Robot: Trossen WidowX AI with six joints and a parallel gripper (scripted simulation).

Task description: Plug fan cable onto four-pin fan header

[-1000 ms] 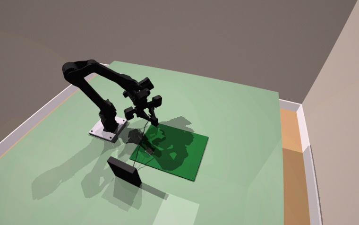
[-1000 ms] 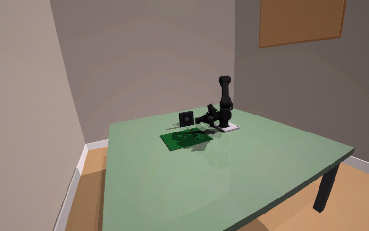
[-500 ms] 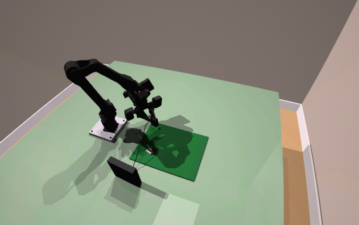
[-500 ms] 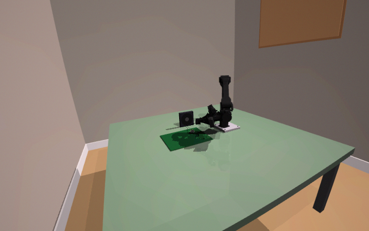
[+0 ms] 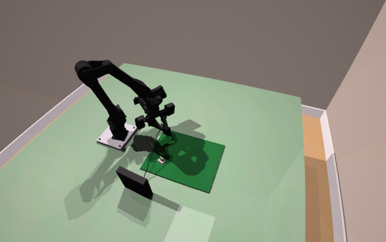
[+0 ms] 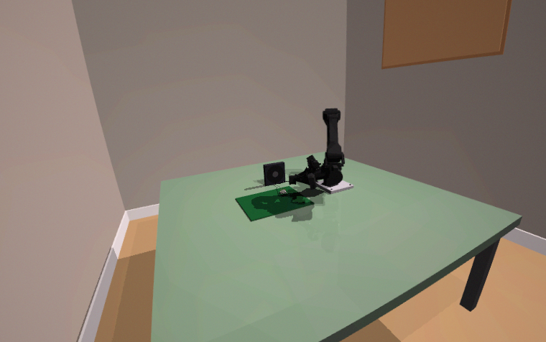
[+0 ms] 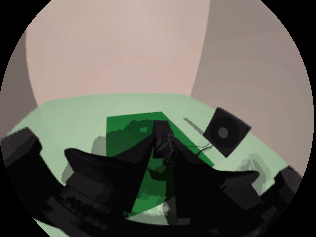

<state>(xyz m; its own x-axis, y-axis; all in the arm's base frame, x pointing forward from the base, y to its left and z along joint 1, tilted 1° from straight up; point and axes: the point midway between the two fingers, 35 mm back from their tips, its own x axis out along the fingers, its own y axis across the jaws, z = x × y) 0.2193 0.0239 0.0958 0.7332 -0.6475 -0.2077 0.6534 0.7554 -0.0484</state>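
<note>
My gripper tip is now 9 cm short of the green board, 5 cm to the left of it and 12 cm above it. Also, from my gripper tip: black fan 5 cm behind, 23 cm to the right, 5 cm below; then dark plug 1 cm below.
</note>
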